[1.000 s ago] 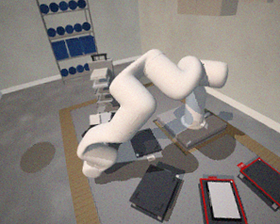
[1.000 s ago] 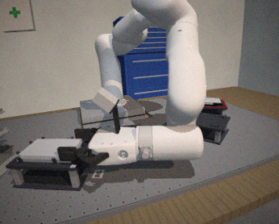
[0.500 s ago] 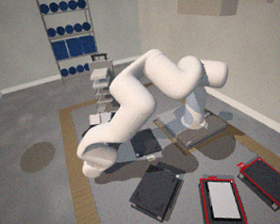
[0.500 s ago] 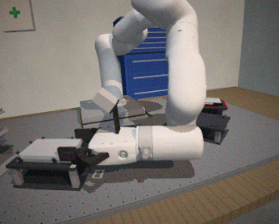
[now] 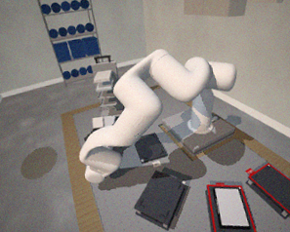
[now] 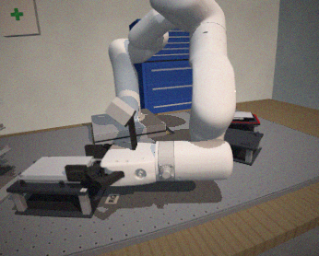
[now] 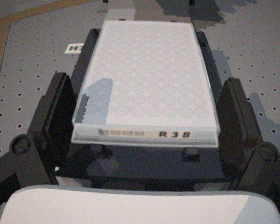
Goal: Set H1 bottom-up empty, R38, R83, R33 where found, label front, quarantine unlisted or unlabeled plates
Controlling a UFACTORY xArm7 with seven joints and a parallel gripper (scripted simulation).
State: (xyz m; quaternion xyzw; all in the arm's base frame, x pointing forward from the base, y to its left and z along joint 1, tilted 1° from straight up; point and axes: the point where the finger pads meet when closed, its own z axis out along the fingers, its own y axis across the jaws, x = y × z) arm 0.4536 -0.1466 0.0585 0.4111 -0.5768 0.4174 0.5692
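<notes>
The white well plate is 20 mm behind my hand, 50 mm to the right of it and 20 mm below it. The rest, counted from my hand: deck label H1 (30 mm ahead, 210 mm to the right, 90 mm below); raised regrip nest RG (20 mm behind, 50 mm to the right, 30 mm below); RG label (20 mm ahead, 50 mm to the left, 90 mm below).
</notes>
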